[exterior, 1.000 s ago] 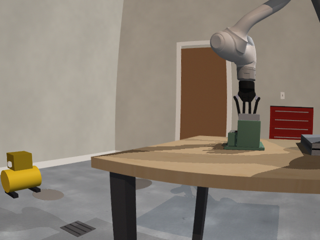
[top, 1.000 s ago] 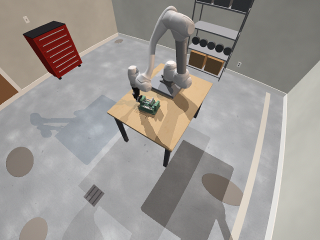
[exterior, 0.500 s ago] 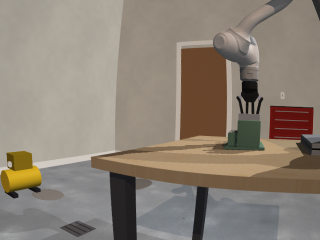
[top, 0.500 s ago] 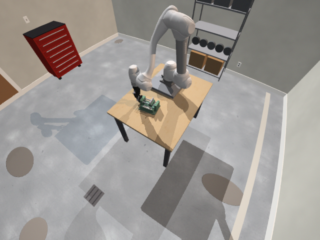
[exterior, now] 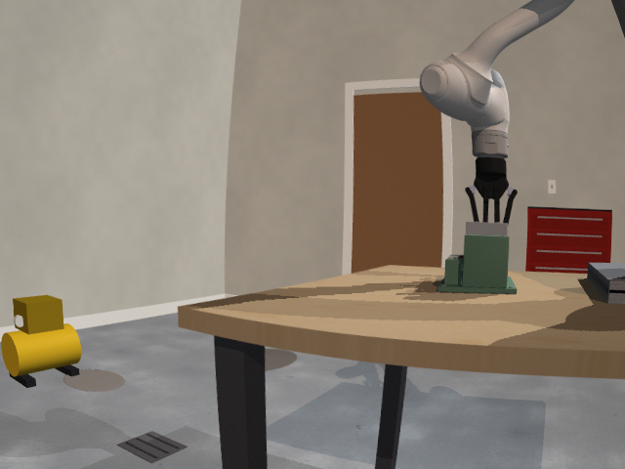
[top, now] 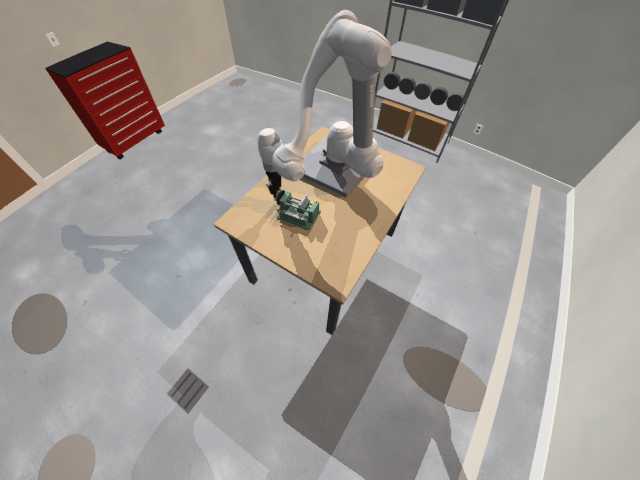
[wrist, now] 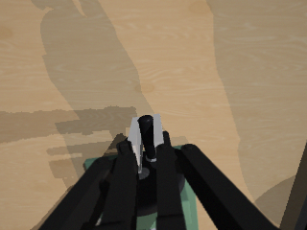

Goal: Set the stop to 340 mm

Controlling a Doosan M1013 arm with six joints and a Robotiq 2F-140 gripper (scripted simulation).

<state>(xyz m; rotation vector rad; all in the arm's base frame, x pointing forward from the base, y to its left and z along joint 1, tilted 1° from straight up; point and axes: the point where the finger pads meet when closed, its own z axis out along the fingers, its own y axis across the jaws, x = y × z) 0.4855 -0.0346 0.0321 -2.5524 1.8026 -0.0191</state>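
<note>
The grey stop block lies 40 mm behind my hand, 170 mm to the left of it and 20 mm above it. Also, from my hand: black handwheel handle (10 mm to the left, 20 mm below).
</note>
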